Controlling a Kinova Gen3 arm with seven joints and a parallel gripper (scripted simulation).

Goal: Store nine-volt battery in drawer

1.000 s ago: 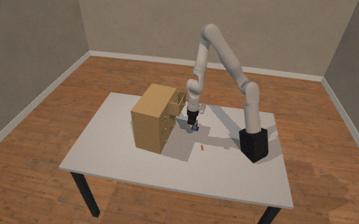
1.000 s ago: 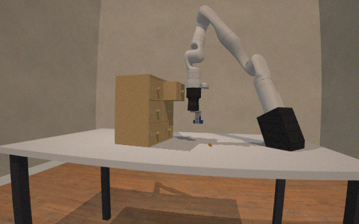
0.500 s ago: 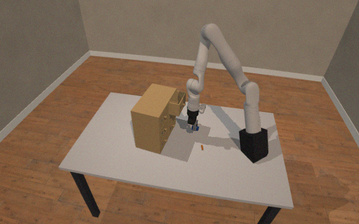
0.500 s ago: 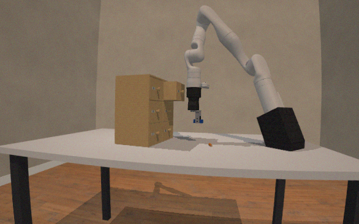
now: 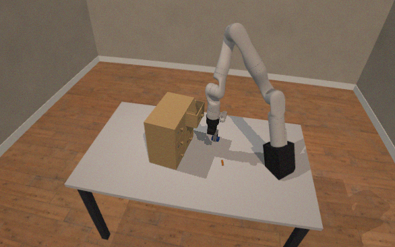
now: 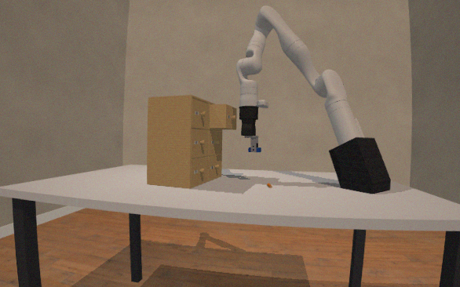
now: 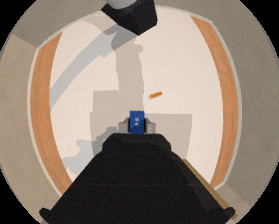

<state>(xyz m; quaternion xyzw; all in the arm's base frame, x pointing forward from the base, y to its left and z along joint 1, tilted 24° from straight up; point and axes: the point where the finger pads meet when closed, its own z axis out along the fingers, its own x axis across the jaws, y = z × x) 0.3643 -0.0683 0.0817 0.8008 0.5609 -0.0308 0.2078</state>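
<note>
Now: the drawer marked B 16 cm ahead of my hand, 10 cm to the right of it and 10 cm above it. Also, from my hand: small orange object (14 cm below, 8 cm to the left, 4 cm behind); blue nine-volt battery (1 cm below, 1 cm ahead).
</note>
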